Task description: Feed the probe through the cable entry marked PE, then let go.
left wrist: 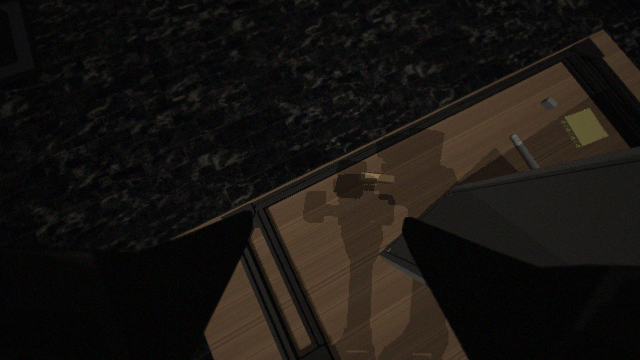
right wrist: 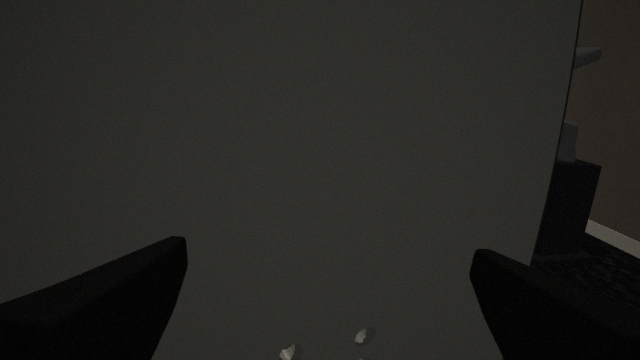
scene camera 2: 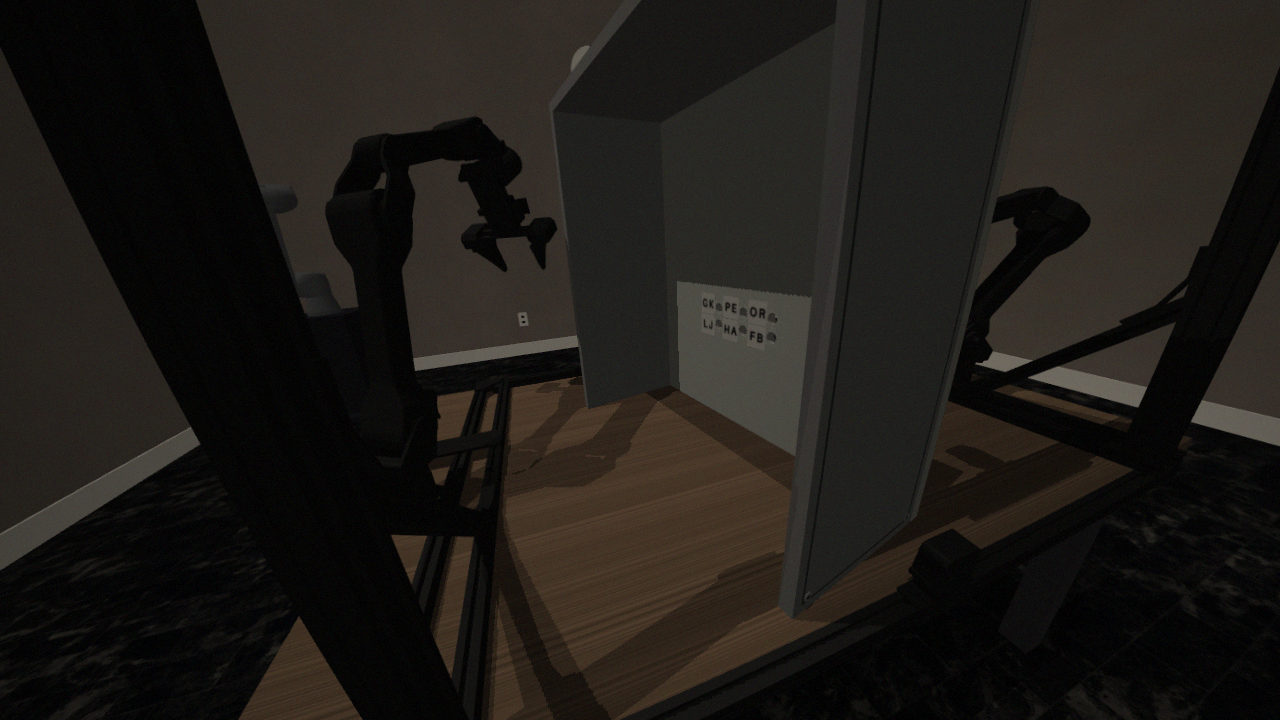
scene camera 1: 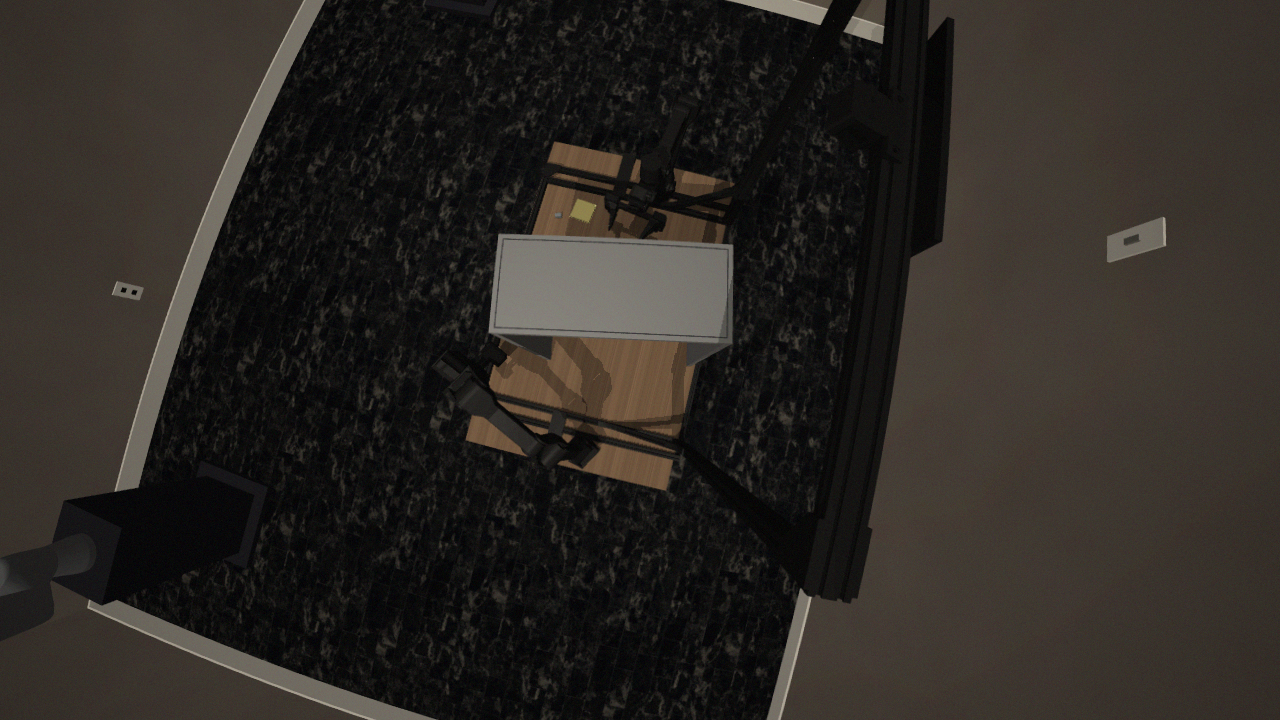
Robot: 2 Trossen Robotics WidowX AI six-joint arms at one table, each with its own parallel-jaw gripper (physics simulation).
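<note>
A slim grey rod, which looks like the probe, lies on the table beside the enclosure in the left wrist view, its far end hidden. The PE label is in the upper row inside, with a small round hole beside it. My left gripper is open and empty, high above the table outside the open side. My right gripper is open and empty, facing the panel's other side; two holes show low there without readable labels.
A yellow pad and a small grey piece lie on the right arm's side of the table. A tan bar lies near the table edge. Dark frame rails cross the table by the left arm.
</note>
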